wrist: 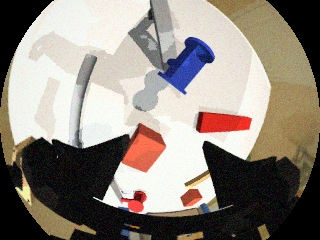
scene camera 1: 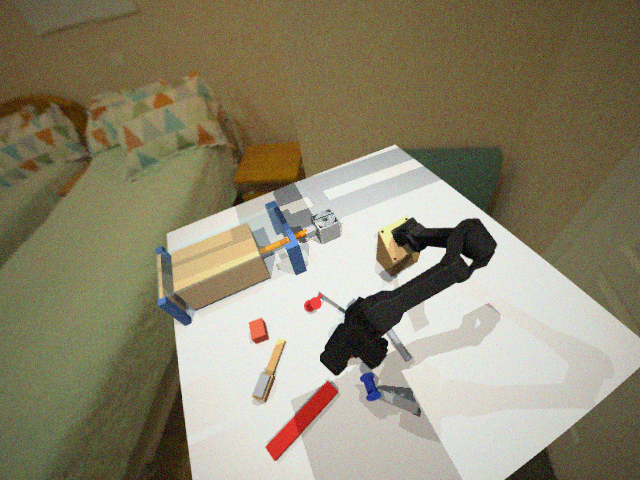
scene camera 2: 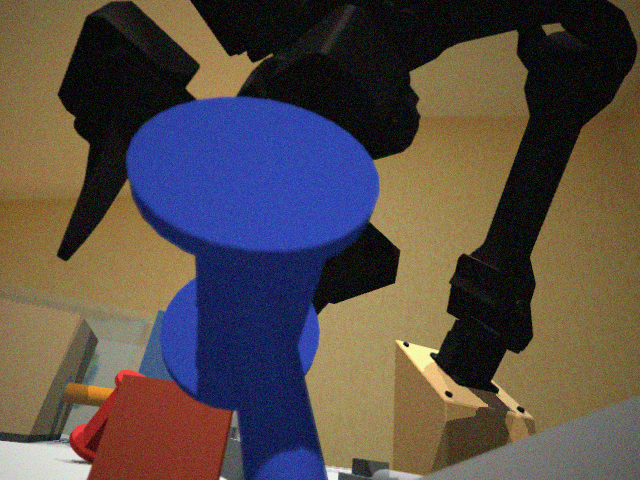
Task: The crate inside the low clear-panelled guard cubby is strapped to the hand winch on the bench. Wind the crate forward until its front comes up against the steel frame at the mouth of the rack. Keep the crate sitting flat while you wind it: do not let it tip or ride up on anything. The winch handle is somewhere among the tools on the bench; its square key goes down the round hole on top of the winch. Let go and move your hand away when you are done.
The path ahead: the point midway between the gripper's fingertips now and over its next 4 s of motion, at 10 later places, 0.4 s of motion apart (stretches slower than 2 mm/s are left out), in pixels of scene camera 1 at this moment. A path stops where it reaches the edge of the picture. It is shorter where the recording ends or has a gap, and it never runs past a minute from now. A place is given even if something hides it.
My gripper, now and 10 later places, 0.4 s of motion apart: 349, 357; 333, 314; 332, 299; 333, 301; 333, 302; 333, 303; 333, 303; 328, 289; 329, 281; 325, 275; 316, 260
